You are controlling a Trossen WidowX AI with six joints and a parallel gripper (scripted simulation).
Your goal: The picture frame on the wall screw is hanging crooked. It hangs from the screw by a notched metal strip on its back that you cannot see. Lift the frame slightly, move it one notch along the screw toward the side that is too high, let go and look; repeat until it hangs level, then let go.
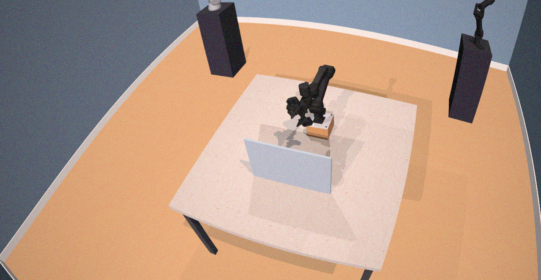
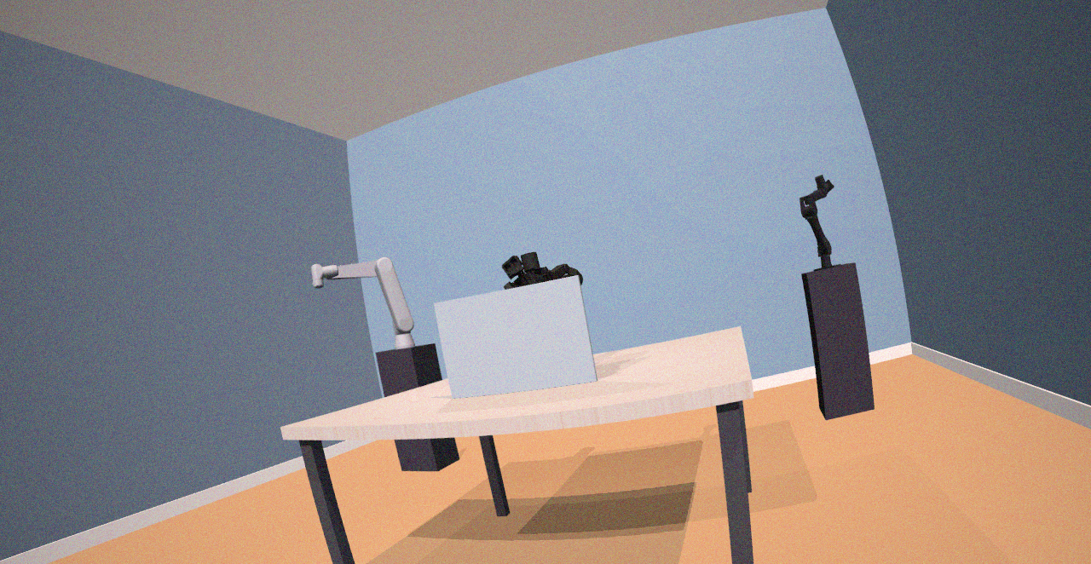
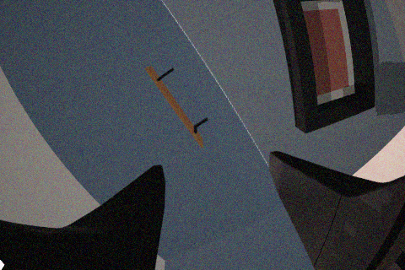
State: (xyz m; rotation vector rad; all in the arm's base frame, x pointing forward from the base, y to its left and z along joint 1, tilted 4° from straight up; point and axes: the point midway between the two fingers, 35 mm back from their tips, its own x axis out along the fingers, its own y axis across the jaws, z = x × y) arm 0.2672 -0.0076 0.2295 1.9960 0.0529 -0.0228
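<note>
The picture frame lies 17 cm below my gripper tip, 13 cm ahead of it and 3 cm to the left of it. From my gripper tip the other things lie so: grey wall panel: 18 cm below, 15 cm ahead, 2 cm to the left.
</note>
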